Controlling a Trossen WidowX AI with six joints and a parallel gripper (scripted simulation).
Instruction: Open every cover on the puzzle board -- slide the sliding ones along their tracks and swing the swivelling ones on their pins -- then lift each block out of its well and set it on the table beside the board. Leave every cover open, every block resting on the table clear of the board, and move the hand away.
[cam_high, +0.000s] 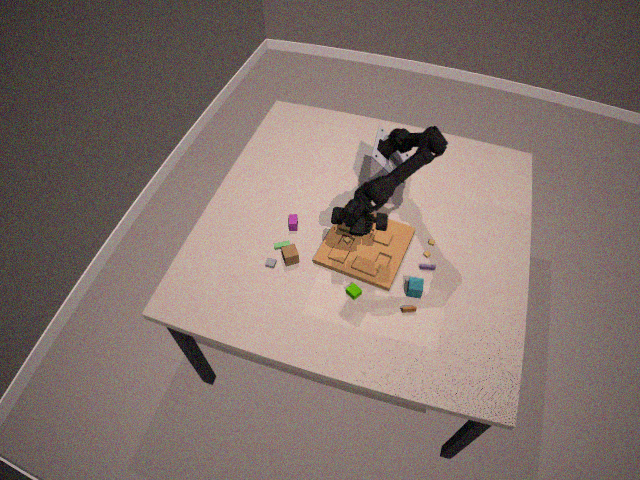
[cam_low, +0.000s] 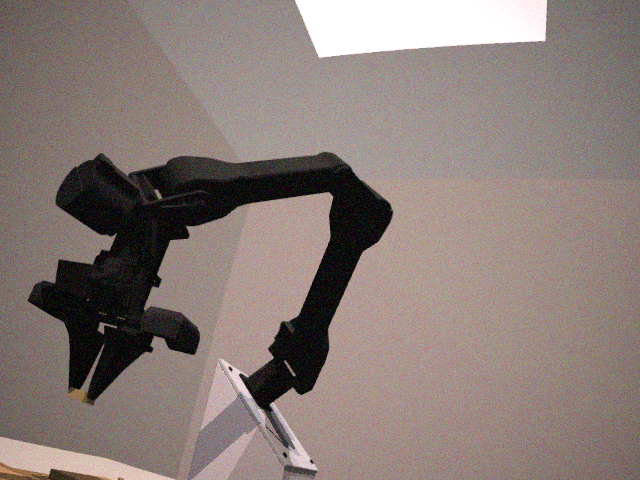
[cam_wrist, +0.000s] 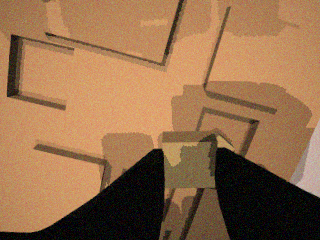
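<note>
The tan puzzle board is 100 mm below my gripper tip, 40 mm behind it and 20 mm to the left of it. Round my gripper tip: brown cube (230 mm to the right, 100 mm below, 70 mm ahead); bright green cube (170 mm ahead, 110 mm below, 20 mm to the left); teal cube (230 mm to the left, 110 mm ahead, 100 mm below).
</note>
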